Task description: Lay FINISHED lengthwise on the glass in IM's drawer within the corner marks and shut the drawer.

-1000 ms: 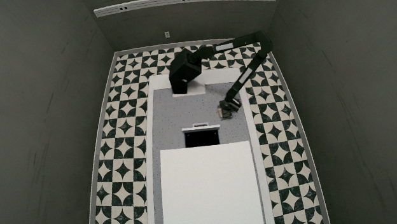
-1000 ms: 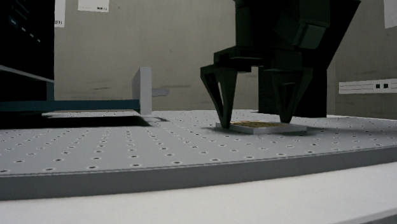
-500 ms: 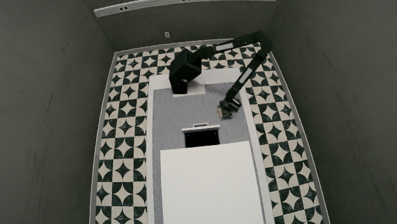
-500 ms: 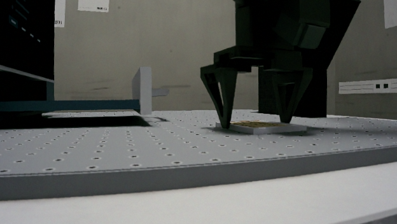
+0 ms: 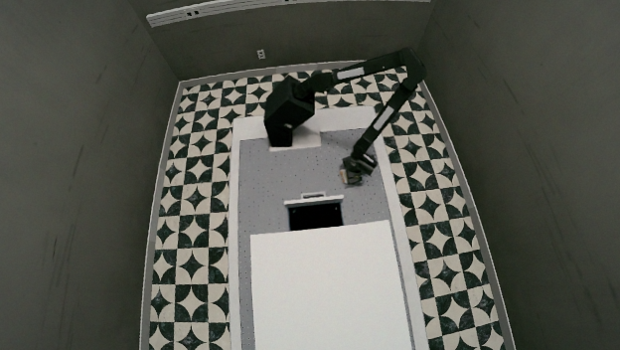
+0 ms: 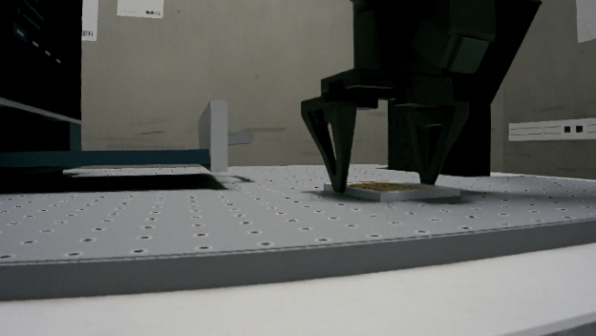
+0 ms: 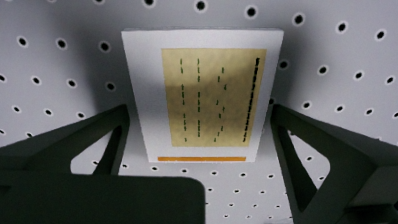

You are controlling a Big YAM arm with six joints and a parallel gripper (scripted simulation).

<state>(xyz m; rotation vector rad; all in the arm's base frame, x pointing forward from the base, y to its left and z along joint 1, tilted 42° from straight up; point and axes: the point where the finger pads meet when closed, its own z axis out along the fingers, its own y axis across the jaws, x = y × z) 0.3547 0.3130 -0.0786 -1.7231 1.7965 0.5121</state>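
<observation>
The cassette FINISHED lies 1 cm below my hand. Round my hand: drawer (23 cm ahead, 23 cm to the right, 3 cm above).
</observation>
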